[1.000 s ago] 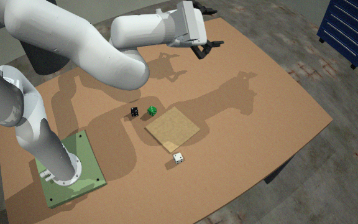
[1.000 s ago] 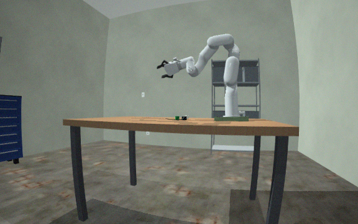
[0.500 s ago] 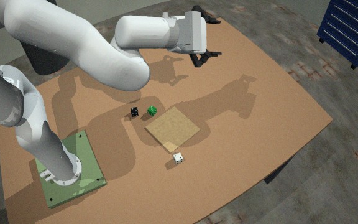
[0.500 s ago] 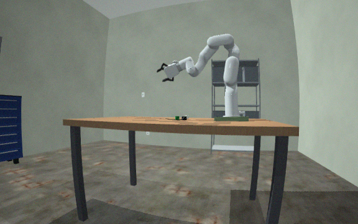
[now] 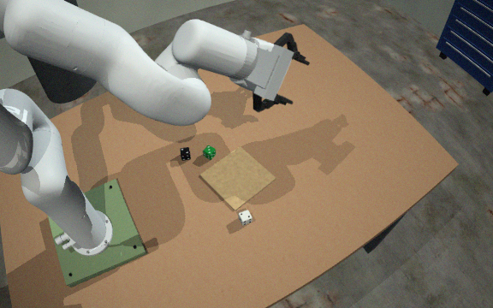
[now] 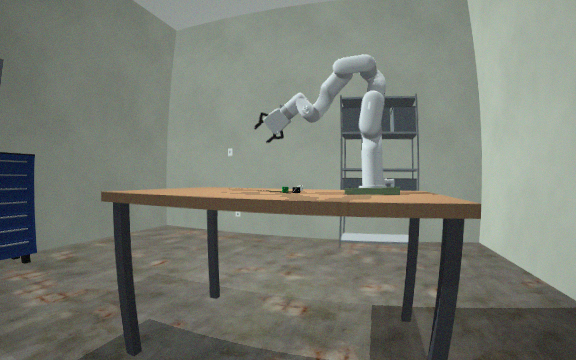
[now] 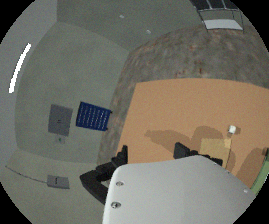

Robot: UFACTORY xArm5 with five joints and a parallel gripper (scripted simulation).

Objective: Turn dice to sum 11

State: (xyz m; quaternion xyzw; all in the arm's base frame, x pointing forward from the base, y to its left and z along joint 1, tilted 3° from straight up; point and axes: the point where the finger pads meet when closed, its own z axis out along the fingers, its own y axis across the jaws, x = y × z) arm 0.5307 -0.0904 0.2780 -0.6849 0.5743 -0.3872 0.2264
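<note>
The tan mat is 13 cm behind my hand, 3 cm to the left of it and 28 cm below it. Also, from my hand: green die: 15 cm behind, 13 cm to the left, 27 cm below; white die: 19 cm behind, 8 cm to the right, 27 cm below; black die: 20 cm behind, 17 cm to the left, 27 cm below.
</note>
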